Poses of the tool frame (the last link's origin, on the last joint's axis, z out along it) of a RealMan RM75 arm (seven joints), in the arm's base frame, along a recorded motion.
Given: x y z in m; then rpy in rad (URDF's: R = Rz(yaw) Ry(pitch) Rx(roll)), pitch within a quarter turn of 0, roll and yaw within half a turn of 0.
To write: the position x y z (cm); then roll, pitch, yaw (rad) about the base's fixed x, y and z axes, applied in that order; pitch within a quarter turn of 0, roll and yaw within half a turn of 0. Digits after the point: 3 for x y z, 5 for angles.
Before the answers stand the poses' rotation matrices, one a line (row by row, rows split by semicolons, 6 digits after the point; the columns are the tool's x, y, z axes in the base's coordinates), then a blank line. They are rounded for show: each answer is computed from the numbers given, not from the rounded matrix.
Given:
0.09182, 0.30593, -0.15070, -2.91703, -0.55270, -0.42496
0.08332, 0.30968, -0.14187, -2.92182, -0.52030, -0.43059
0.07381, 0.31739, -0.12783, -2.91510, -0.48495, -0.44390
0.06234, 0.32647, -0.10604, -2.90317, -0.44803, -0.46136
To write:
0.775408 -0.295426 0.558091; -0.350899 -0.936378 -0.008136; 0.524987 -0.189525 -0.829740
0.788469 -0.308880 0.531893; -0.362172 -0.932101 -0.004411; 0.497140 -0.189159 -0.846800
0.798957 -0.323959 0.506674; -0.379947 -0.924976 0.007710; 0.466164 -0.198669 -0.862103
0.807069 -0.340963 0.482062; -0.401229 -0.915661 0.024091; 0.433191 -0.212861 -0.875806

9.182, 30.593, -15.070, -2.91703, -0.55270, -0.42496
8.332, 30.968, -14.187, -2.92182, -0.52030, -0.43059
7.381, 31.739, -12.783, -2.91510, -0.48495, -0.44390
6.234, 32.647, -10.604, -2.90317, -0.44803, -0.46136

